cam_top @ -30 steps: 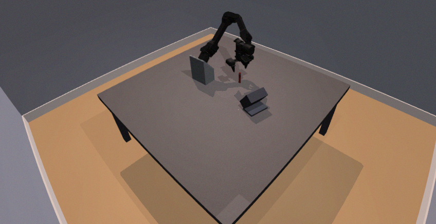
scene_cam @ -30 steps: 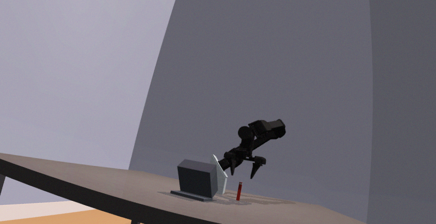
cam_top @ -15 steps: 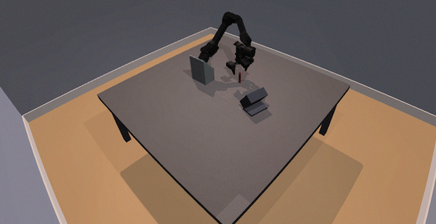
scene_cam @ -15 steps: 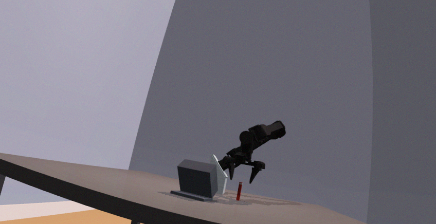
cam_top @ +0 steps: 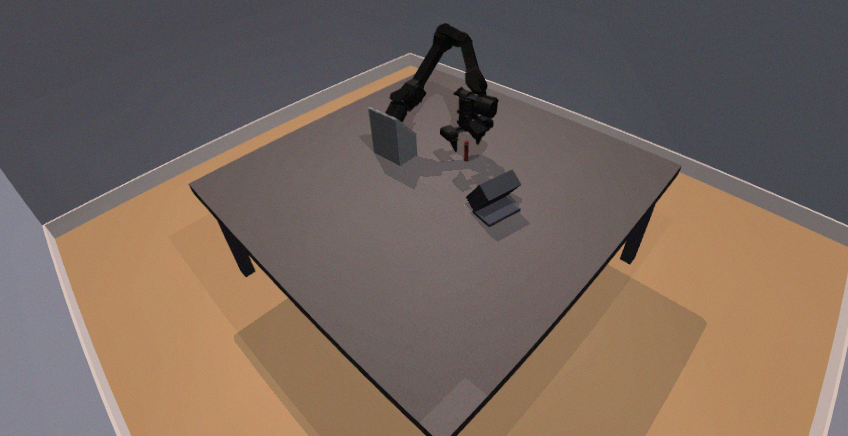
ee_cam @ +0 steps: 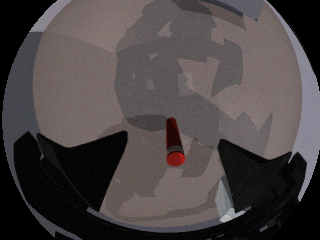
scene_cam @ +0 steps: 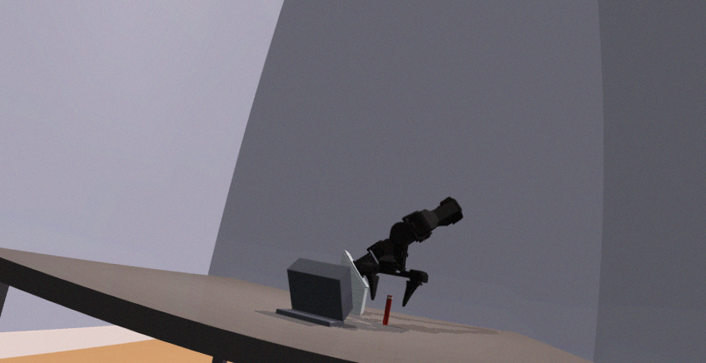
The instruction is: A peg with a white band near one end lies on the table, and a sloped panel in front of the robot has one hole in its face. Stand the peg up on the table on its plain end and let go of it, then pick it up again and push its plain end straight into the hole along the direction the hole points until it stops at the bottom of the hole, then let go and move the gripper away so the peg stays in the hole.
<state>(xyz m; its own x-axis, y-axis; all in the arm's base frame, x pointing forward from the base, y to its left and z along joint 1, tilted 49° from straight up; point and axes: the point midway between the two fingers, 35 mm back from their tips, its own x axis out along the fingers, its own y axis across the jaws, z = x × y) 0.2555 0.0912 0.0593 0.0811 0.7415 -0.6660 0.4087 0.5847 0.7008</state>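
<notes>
The red peg lies right at my gripper tip. Also, from my gripper tip: sloped panel (21 cm ahead, 17 cm to the right, 1 cm above); then flat base plate (23 cm ahead, 17 cm to the right, 5 cm below).
</notes>
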